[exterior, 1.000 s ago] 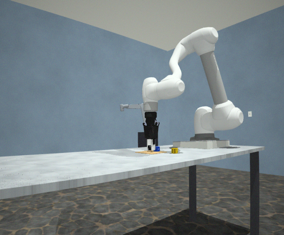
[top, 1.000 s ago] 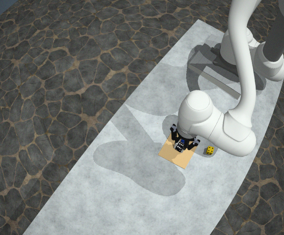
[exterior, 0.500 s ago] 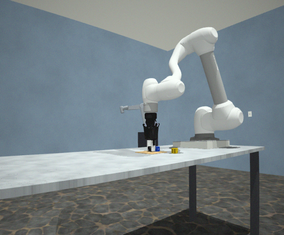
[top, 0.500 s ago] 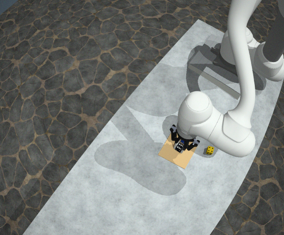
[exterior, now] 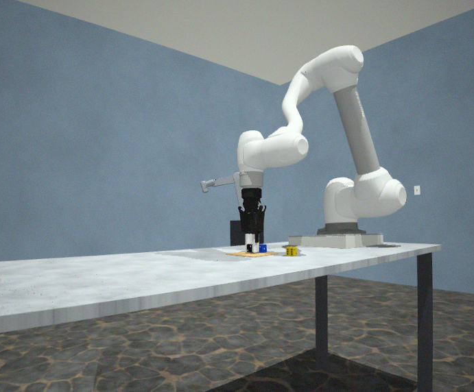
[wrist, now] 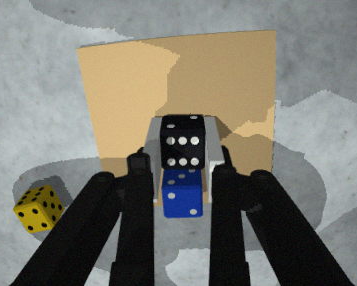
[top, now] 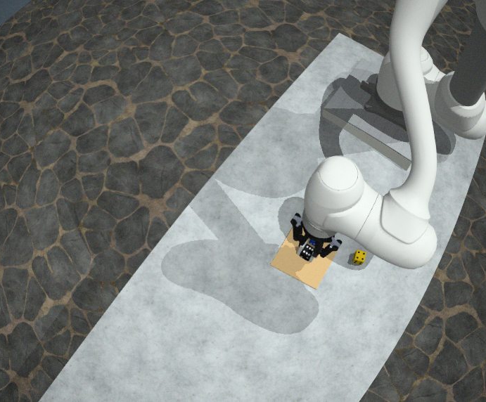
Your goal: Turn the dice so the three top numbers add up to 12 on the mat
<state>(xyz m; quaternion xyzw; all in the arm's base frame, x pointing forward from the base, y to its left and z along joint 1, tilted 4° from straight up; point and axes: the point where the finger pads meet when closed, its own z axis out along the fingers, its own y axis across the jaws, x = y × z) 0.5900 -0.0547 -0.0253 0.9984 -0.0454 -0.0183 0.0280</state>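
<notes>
The black die lies 2 cm below my hand. From my hand the other things lie so: blue die: 5 cm behind, 2 cm below; then tan mat: 4 cm below; then yellow die: 6 cm behind, 14 cm to the left, 3 cm below.
</notes>
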